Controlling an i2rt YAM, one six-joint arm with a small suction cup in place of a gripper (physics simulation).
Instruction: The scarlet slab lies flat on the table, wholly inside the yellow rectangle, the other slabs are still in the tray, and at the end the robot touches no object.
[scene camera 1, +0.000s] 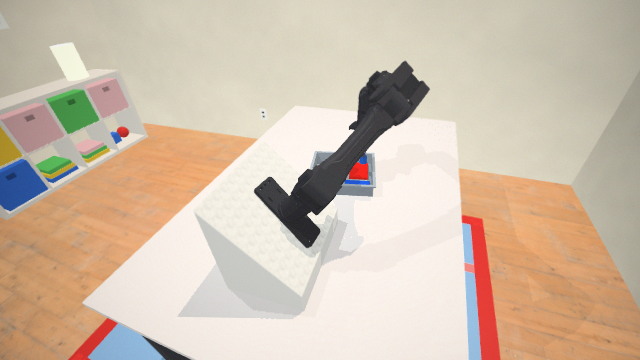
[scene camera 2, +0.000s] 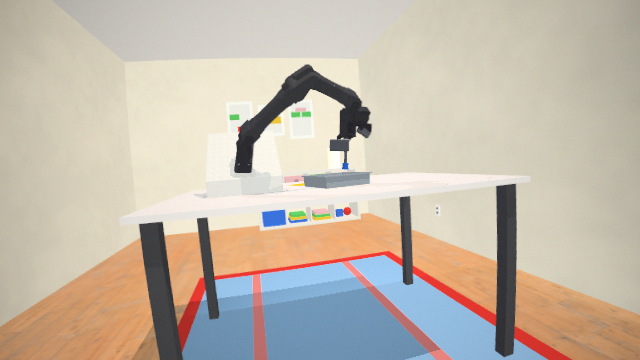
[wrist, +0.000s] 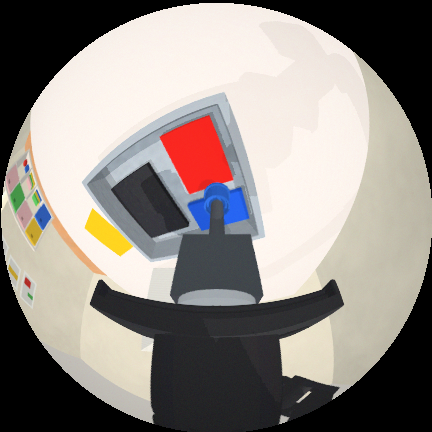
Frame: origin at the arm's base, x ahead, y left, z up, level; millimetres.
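Where they show: hand, tool point: (scene camera 1: 363, 162) (scene camera 2: 345, 169) (wrist: 216, 193); arm's base, link origin: (scene camera 1: 287, 212) (scene camera 2: 244, 156).
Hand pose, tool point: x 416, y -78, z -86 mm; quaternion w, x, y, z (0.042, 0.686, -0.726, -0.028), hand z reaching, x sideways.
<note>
Things, the pixels of their centre, and the offset from my tool point. "spot": a spot on its surface instead. Level surfaces: height alone.
- scarlet slab, body centre: (wrist: 197, 155) (scene camera 1: 358, 170) 61 mm down, 27 mm ahead, 24 mm left
- grey tray, body centre: (wrist: 170, 198) (scene camera 1: 342, 172) (scene camera 2: 335, 179) 44 mm down, 29 mm back, 72 mm left
- blue slab, body centre: (wrist: 219, 210) (scene camera 1: 357, 186) 61 mm down, 73 mm back, 2 mm right
- black slab, body centre: (wrist: 148, 205) 60 mm down, 51 mm back, 124 mm left
- yellow rectangle, surface spot: (wrist: 107, 232) spot: 68 mm down, 125 mm back, 291 mm left
- table, surface height: 69 mm down
The scarlet slab (scene camera 1: 358, 171) (wrist: 197, 152) lies flat in the grey tray (scene camera 1: 362, 191) (scene camera 2: 345, 180) (wrist: 117, 215). Beside it in the tray are a blue slab (scene camera 1: 357, 182) (wrist: 238, 210) and a black slab (wrist: 150, 200). The yellow rectangle (scene camera 2: 298, 184) (wrist: 107, 232) is on the table beside the tray. My gripper, a blue suction cup (scene camera 1: 363, 159) (scene camera 2: 345, 166) (wrist: 217, 192), carries nothing and counts as open. It hangs a little above the tray's rim. In the wrist view it overlaps the blue slab and the near edge of the scarlet slab. The arm hides part of the tray in scene camera 1.
The tray's walls rise around the slabs. A large white studded block (scene camera 1: 240, 215) (scene camera 2: 225, 187) bears the arm's base on the table (scene camera 1: 410, 300) (scene camera 2: 450, 181). A shelf unit with coloured boxes stands on the floor away from the table.
</note>
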